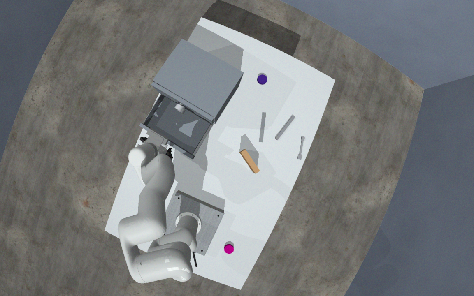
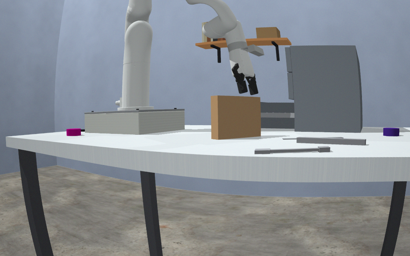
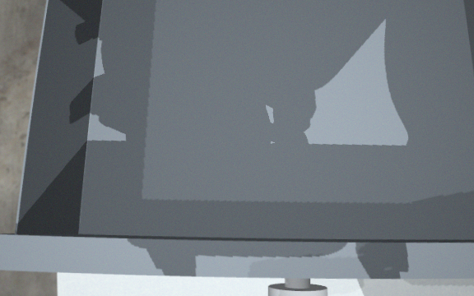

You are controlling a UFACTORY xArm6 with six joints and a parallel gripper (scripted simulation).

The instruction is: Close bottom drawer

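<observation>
The drawer lies 130 mm ahead of my hand, 10 mm to the right of it and 100 mm below it. Also, from my hand: magenta disc (340 mm behind, 510 mm to the right, 120 mm below); block (110 mm ahead, 400 mm to the right, 80 mm below); purple disc (510 mm ahead, 280 mm to the right, 120 mm below).
</observation>
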